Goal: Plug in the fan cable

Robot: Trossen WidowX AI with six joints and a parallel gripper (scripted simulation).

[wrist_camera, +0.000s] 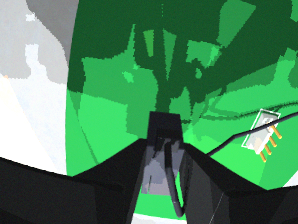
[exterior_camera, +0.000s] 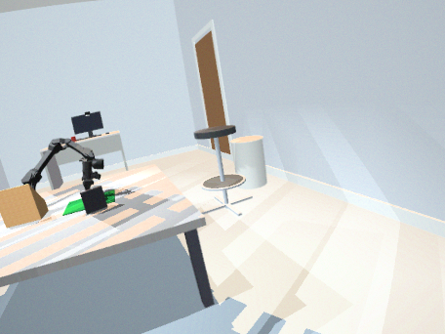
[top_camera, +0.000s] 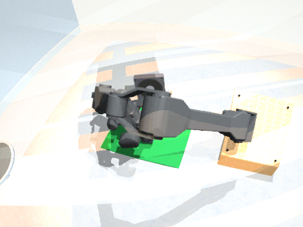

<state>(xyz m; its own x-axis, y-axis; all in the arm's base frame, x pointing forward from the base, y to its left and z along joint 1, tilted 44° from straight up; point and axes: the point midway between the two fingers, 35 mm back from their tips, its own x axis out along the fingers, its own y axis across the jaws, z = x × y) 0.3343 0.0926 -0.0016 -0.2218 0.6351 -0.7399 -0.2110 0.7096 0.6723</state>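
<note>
Now: gripper tip 10 mm short of the green board, 50 mm to the left of it and 50 mm above it. From my gripper tip the other things lie so: dark fan plug (10 mm behind, 10 mm below); then fan (60 mm ahead, 220 mm to the right, 20 mm above).
</note>
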